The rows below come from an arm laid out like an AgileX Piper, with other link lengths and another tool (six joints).
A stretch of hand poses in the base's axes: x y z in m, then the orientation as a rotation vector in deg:
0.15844 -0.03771 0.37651 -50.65 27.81 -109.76
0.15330 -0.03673 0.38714 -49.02 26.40 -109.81
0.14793 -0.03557 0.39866 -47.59 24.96 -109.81
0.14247 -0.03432 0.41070 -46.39 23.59 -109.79
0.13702 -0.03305 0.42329 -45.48 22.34 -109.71
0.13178 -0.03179 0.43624 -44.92 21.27 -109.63
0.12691 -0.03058 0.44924 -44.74 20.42 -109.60
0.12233 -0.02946 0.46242 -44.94 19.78 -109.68
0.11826 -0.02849 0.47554 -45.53 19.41 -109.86
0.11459 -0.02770 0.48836 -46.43 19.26 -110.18
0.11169 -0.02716 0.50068 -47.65 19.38 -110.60
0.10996 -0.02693 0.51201 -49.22 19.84 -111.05
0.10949 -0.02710 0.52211 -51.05 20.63 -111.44
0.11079 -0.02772 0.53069 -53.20 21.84 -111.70
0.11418 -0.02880 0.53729 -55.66 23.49 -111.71
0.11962 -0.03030 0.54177 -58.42 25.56 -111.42
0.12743 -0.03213 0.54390 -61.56 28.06 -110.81
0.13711 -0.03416 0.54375 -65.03 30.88 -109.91
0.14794 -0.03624 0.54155 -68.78 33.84 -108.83
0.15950 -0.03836 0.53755 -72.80 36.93 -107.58
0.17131 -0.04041 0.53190 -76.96 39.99 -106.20
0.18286 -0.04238 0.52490 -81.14 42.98 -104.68
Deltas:
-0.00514 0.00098 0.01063 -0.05 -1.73 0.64
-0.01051 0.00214 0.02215 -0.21 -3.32 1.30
-0.01597 0.00339 0.03419 -0.44 -4.73 1.93
-0.02142 0.00466 0.04678 -0.72 -5.88 2.54
-0.02666 0.00592 0.05973 -1.06 -6.70 3.05
-0.03153 0.00713 0.07273 -1.48 -7.18 3.42
-0.03611 0.00825 0.08591 -1.99 -7.32 3.59
-0.04018 0.00922 0.09903 -2.57 -7.08 3.55
-0.04385 0.01001 0.11185 -3.21 -6.56 3.29
-0.04675 0.01055 0.12417 -3.88 -5.71 2.81
-0.04848 0.01078 0.13550 -4.52 -4.49 2.15
-0.04895 0.01061 0.14560 -5.07 -2.95 1.39
-0.04765 0.00999 0.15418 -5.47 -1.00 0.54
-0.04426 0.00891 0.16078 -5.69 1.37 -0.31
-0.03882 0.00741 0.16526 -5.71 4.16 -1.13
-0.03101 0.00558 0.16739 -5.58 7.43 -1.94
-0.02133 0.00355 0.16724 -5.37 11.09 -2.75
-0.01050 0.00147 0.16504 -5.20 15.02 -3.60
0.00106 -0.00065 0.16104 -5.08 19.20 -4.50
0.01287 -0.00270 0.15539 -5.07 23.47 -5.43
0.02442 -0.00467 0.14839 -5.11 27.74 -6.34

